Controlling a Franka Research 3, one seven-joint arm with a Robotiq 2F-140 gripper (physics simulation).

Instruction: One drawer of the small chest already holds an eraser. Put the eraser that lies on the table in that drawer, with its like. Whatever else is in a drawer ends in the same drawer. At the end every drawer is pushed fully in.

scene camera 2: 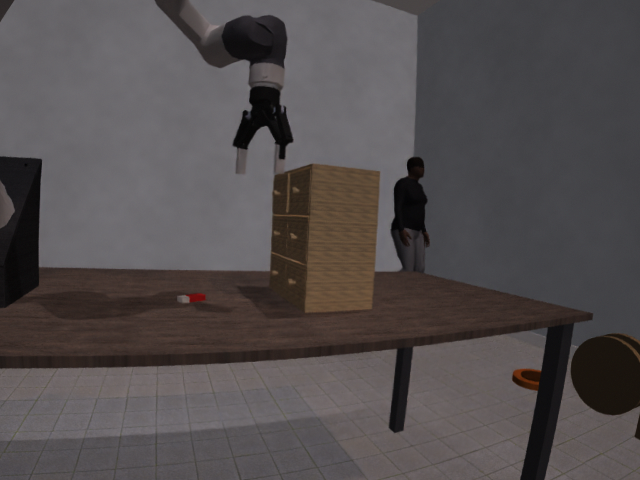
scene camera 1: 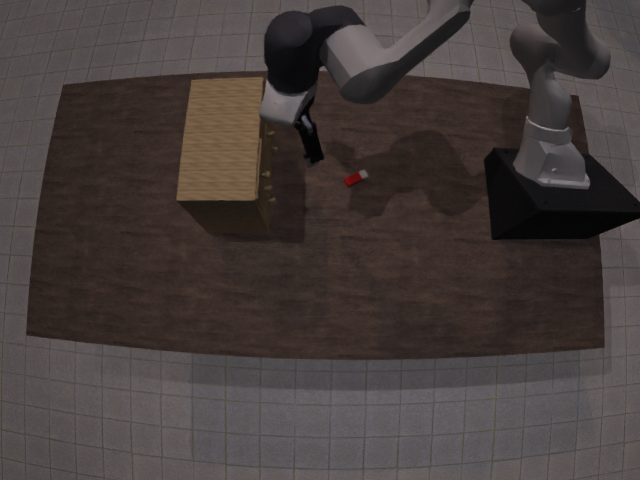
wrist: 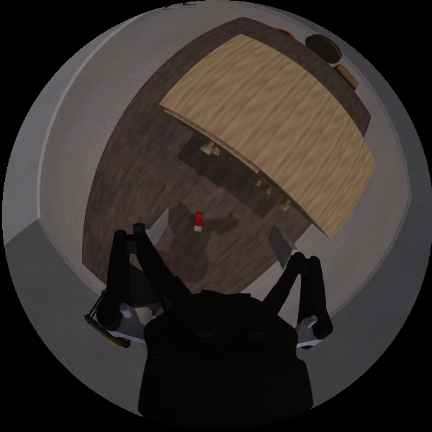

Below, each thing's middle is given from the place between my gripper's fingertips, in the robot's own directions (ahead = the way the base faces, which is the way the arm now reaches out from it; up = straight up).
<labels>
Now: the small wooden chest (scene camera 1: 218, 169) 170 mm ahead of my hand, 150 mm below it and 20 mm to the left of it.
</labels>
